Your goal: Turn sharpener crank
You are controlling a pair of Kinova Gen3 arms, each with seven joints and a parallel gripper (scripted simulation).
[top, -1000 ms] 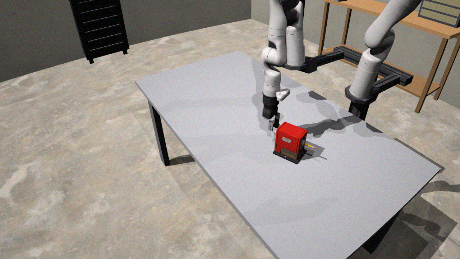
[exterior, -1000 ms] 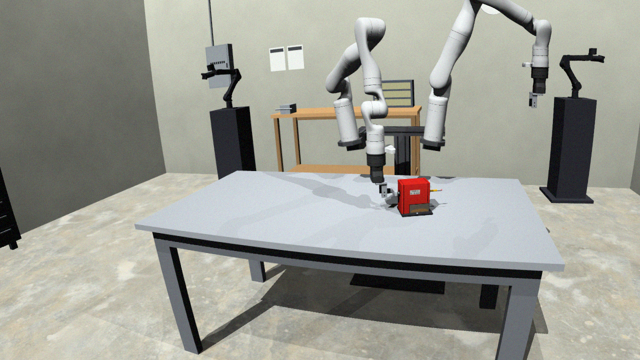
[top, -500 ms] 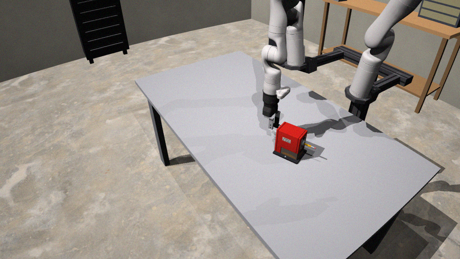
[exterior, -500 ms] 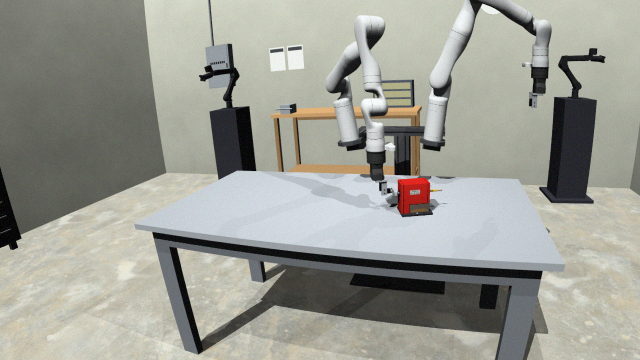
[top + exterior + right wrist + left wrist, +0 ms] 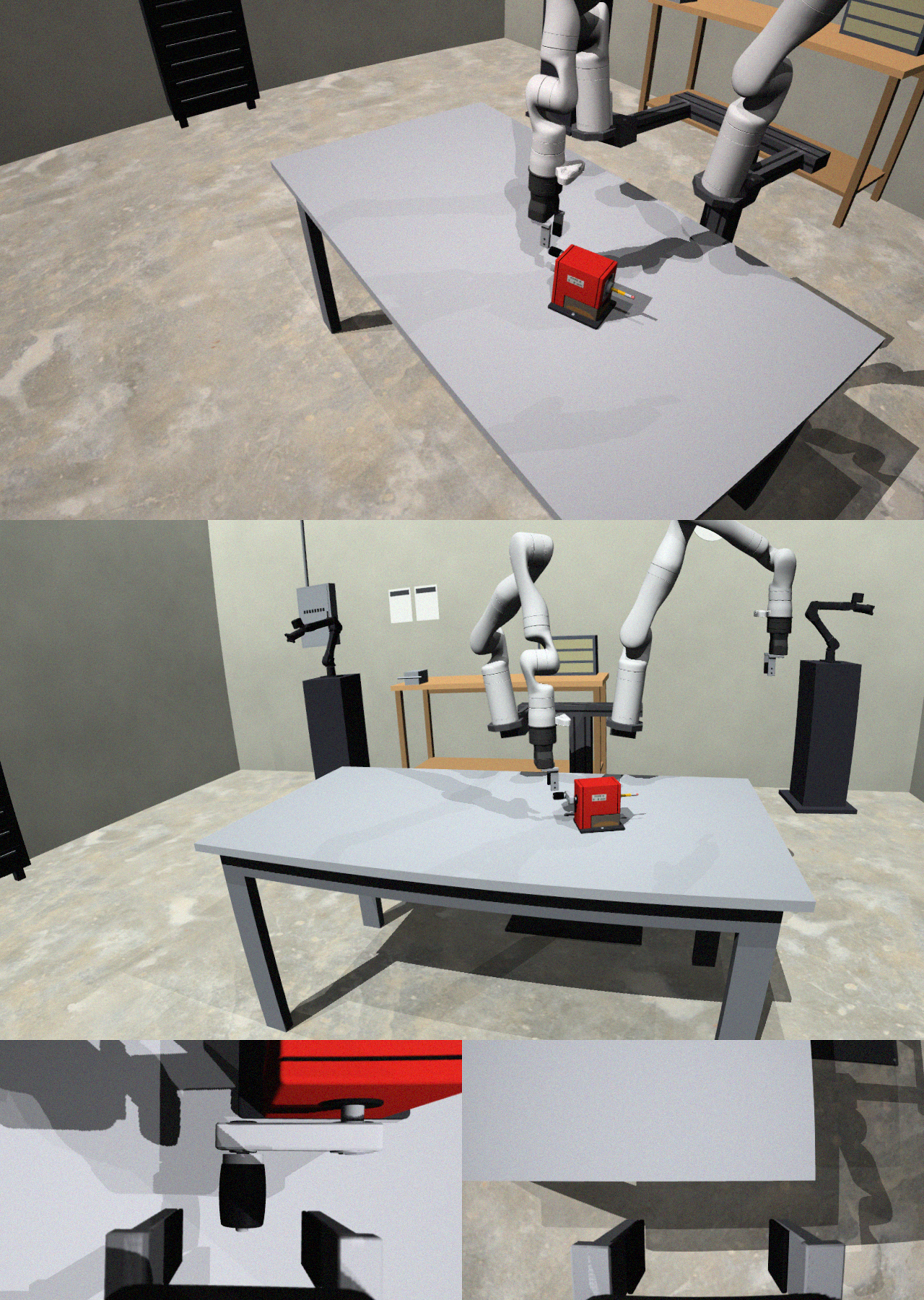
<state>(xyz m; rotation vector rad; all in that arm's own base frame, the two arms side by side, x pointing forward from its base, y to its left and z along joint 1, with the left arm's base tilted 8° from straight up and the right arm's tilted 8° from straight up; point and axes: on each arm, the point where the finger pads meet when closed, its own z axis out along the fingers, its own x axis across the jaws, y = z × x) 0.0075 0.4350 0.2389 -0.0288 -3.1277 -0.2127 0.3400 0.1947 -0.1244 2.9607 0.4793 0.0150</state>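
The black knob lies 20 mm to the left of my right hand and 40 mm below it.
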